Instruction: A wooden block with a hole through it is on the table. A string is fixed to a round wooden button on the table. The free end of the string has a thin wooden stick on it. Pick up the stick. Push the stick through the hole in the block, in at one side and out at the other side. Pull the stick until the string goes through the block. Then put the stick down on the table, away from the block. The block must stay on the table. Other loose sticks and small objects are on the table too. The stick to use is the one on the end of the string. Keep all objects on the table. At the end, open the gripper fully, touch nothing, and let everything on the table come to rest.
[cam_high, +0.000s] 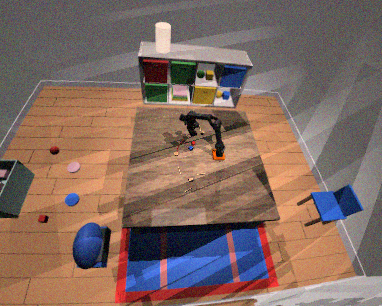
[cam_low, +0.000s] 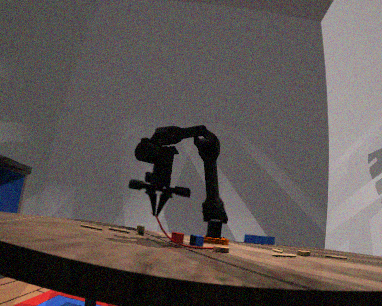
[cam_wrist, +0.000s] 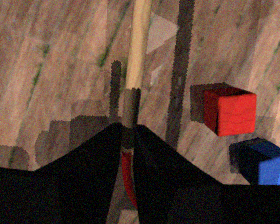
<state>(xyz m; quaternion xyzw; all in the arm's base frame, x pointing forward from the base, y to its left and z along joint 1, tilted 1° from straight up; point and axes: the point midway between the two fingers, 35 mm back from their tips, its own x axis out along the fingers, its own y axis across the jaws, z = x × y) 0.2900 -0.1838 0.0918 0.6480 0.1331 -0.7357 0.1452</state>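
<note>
The blue block is 140 mm to the left of my gripper tip, 60 mm below it and 10 mm behind it. Round my gripper tip: tan wooden cylinder (140 mm behind, 80 mm to the right, 60 mm below); then thin pale wooden stick (10 mm to the right, 10 mm behind); then red block (70 mm to the left, 60 mm below, 30 mm behind).
</note>
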